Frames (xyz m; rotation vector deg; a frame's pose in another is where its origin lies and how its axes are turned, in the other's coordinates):
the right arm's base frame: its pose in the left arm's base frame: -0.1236 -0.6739 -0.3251 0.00 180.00 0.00
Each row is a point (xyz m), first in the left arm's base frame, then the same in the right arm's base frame.
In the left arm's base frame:
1: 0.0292 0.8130 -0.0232
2: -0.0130 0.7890 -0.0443
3: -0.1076 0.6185 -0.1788
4: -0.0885 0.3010 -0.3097
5: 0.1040 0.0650 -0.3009
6: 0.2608 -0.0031 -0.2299
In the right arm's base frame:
1: -0.1528 1.4869 -0.3019
2: -0.1106 1.4629 -0.2808
3: -0.0160 1.2924 -0.1463
4: -0.0351 0.9749 -0.0154
5: -0.2276 0.7389 -0.0242
6: -0.3844 0.6708 -0.0952

